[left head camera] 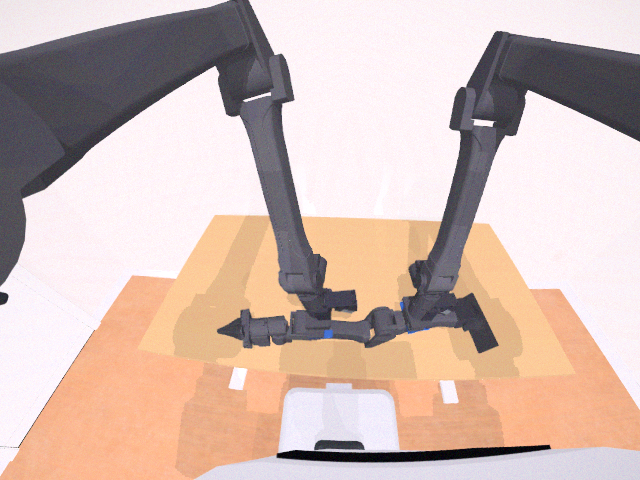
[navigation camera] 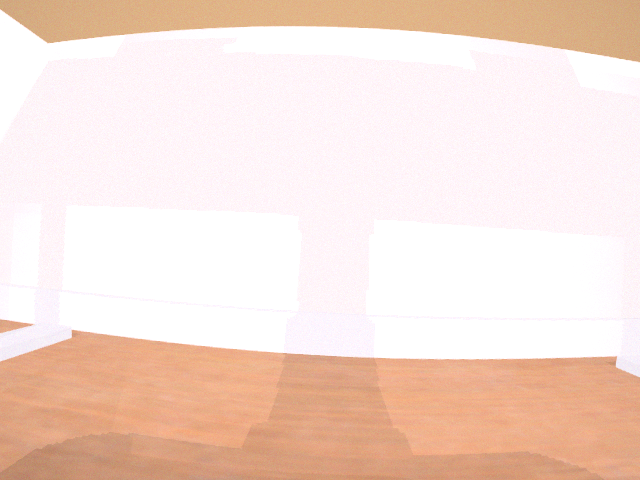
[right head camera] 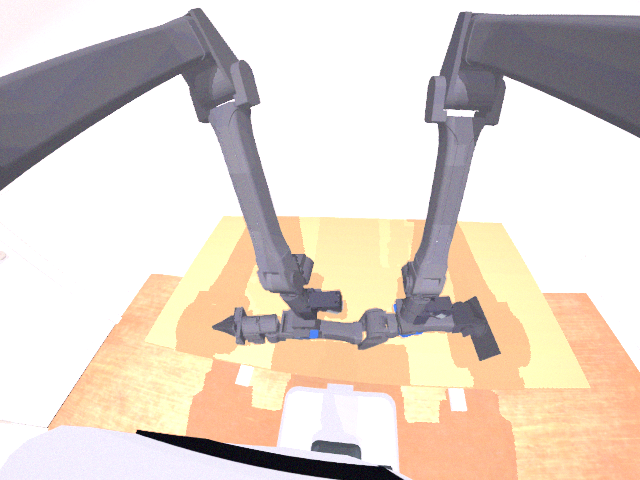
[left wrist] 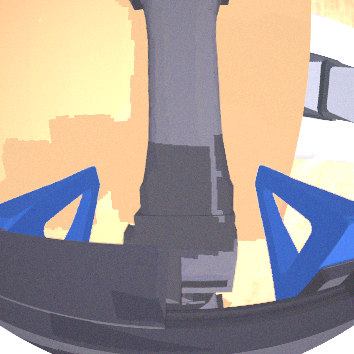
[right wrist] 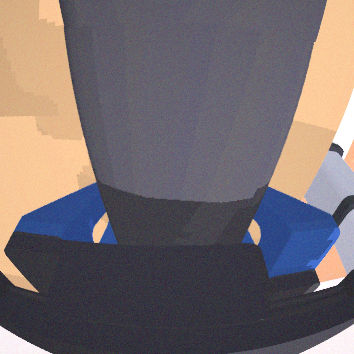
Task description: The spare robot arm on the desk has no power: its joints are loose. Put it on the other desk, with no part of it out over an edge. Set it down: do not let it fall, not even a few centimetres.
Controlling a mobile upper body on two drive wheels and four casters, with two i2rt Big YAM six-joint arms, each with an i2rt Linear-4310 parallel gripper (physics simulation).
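The dark grey spare arm point(left head camera: 351, 329) point(right head camera: 341, 330) point(left wrist: 184, 90) point(right wrist: 195, 100) lies stretched out left to right over the desk point(left head camera: 361, 248) point(right head camera: 361, 248), near its lower edge. Its pointed end is at the left, its flat plate at the right. My right gripper point(right wrist: 175, 173) is shut on a thick link near the plate end. My left gripper point(left wrist: 176, 174) is open, its blue fingers standing apart on both sides of a slimmer link near the pointed end. Whether the spare arm touches the desk top is hard to tell. The other desk cannot be made out in these views.
My white base point(left head camera: 338, 418) point(right head camera: 338, 418) stands on the wooden floor point(left head camera: 77, 413) below the desk's near edge. The navigation camera shows a pale wall point(navigation camera: 330, 144), the desk's underside point(navigation camera: 330, 12) and white desk feet point(navigation camera: 36, 338) at both sides.
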